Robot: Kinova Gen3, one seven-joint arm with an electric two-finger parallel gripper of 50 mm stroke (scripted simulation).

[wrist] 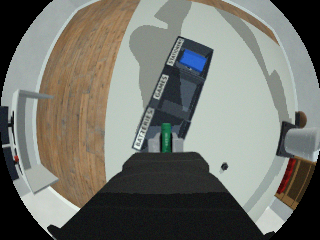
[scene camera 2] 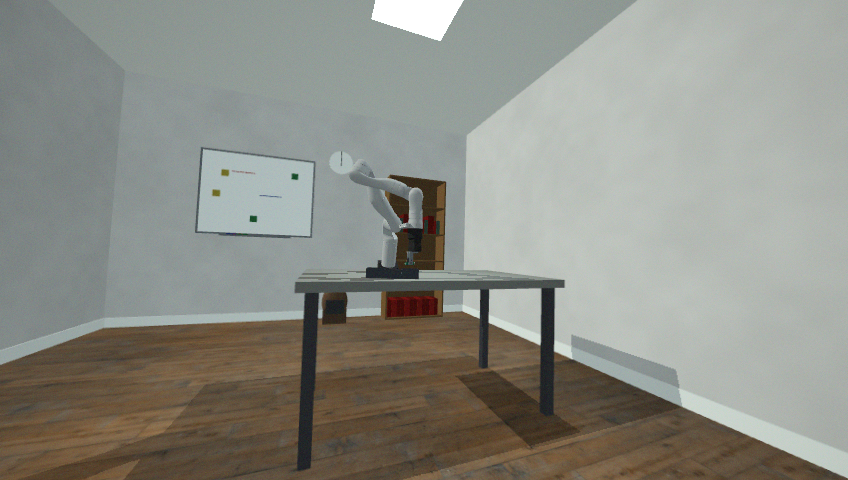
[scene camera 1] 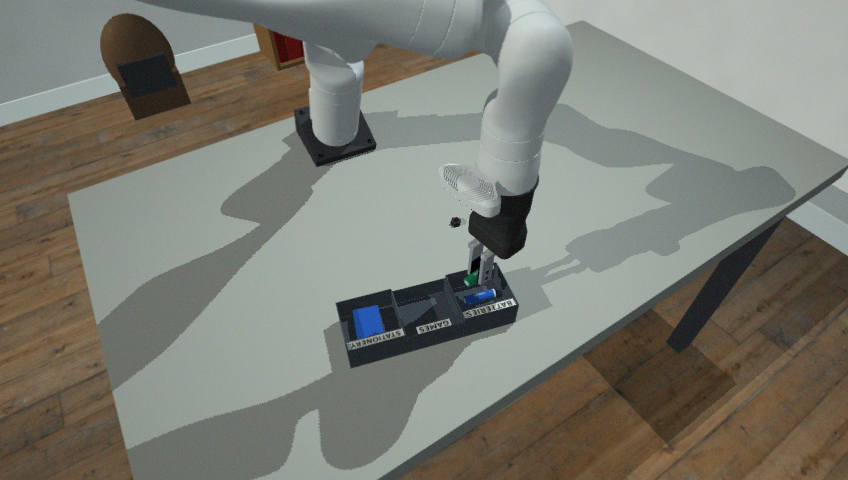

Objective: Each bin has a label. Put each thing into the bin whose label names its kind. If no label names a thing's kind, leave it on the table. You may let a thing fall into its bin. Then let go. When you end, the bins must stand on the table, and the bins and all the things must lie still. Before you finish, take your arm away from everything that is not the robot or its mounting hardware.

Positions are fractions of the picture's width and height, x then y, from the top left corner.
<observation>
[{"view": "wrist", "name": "gripper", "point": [0.52, 0.58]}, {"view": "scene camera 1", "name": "gripper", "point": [0.57, 0.57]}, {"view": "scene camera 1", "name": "blue block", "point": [0.43, 0.67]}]
</observation>
